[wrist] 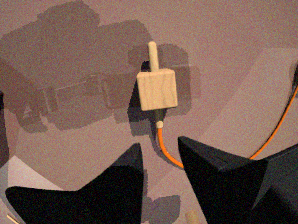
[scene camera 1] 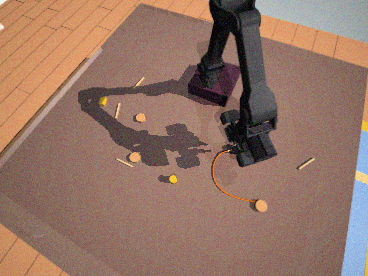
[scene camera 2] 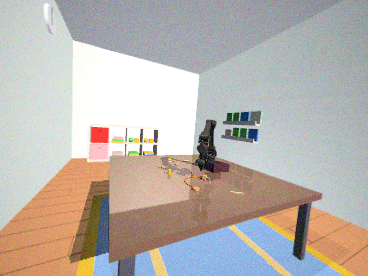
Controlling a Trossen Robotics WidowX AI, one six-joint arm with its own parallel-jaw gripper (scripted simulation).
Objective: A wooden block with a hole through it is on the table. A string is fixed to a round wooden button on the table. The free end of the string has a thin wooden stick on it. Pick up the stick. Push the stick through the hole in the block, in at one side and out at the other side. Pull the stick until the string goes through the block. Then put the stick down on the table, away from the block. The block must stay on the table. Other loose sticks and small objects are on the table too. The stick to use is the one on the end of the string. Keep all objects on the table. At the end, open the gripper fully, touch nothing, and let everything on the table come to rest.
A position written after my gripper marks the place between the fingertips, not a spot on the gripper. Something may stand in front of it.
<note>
I see my gripper (scene camera 1: 231,145) and a small wooden block (wrist: 158,90).
My gripper shows as well in the wrist view (wrist: 159,146).
</note>
